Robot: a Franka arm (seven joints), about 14 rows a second.
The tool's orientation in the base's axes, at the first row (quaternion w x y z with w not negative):
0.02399 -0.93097 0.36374 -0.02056
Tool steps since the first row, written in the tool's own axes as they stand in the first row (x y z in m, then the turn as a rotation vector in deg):
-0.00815 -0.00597 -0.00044 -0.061 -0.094 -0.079
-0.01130 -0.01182 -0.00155 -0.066 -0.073 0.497
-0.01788 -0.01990 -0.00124 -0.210 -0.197 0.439
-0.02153 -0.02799 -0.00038 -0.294 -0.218 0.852
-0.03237 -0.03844 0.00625 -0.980 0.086 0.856
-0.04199 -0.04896 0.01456 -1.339 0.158 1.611
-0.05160 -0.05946 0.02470 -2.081 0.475 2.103
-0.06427 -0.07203 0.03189 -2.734 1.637 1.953
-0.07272 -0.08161 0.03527 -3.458 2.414 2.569
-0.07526 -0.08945 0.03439 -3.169 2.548 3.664
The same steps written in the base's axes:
-0.00197 0.00990 0.00063 0.014 0.108 0.083
-0.00039 0.01630 0.00202 0.029 0.113 -0.493
0.00025 0.02670 0.00205 0.003 0.300 -0.431
0.00309 0.03514 0.00160 -0.021 0.385 -0.843
0.00257 0.05036 -0.00462 -0.730 0.627 -0.880
0.00308 0.06486 -0.01249 -1.001 0.840 -1.645
0.00369 0.07939 -0.02218 -1.733 1.125 -2.170
0.00328 0.09743 -0.02887 -3.006 0.710 -2.104
0.00374 0.11029 -0.03185 -4.029 0.649 -2.780
0.00713 0.11774 -0.03056 -3.847 0.387 -3.875

